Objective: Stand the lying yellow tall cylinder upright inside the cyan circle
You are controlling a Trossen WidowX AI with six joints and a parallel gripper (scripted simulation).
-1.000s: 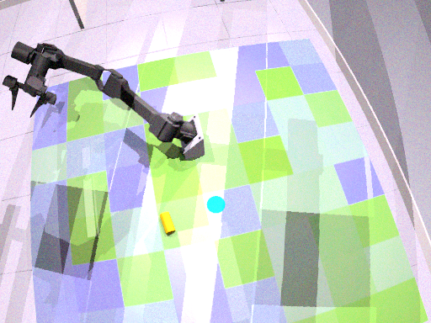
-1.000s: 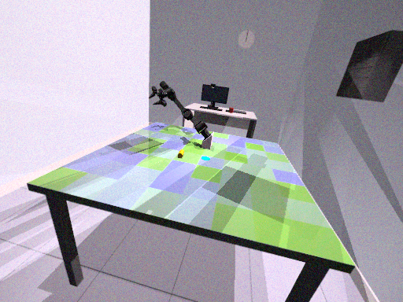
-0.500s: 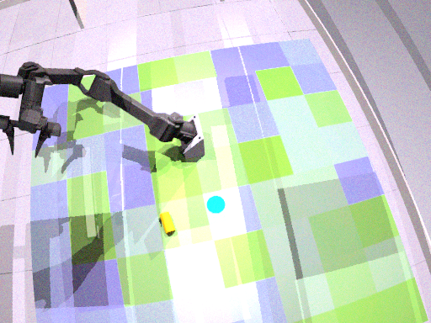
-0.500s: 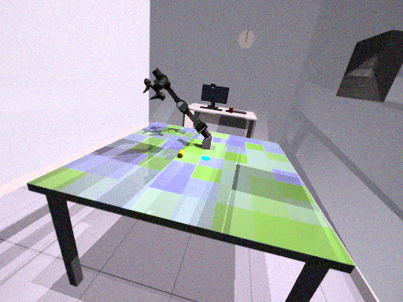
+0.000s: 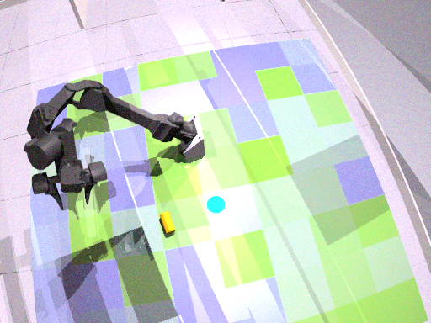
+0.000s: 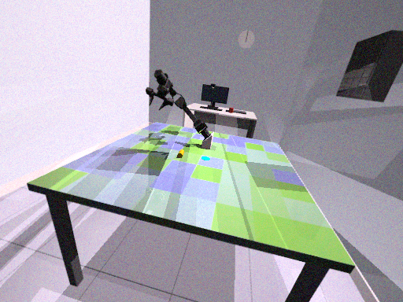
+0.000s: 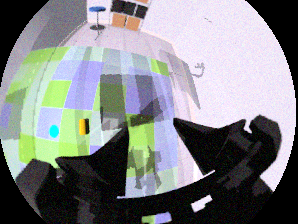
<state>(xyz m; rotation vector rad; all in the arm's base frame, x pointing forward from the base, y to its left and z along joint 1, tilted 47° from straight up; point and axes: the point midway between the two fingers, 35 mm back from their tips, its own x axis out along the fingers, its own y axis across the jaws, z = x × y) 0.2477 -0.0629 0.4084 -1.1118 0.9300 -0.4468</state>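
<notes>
Now: the yellow cylinder 10 mm ahead of my gripper tip, 200 mm to the left of it and 280 mm below it. Also, from my gripper tip: cyan circle: 20 mm behind, 370 mm to the left, 290 mm below.
</notes>
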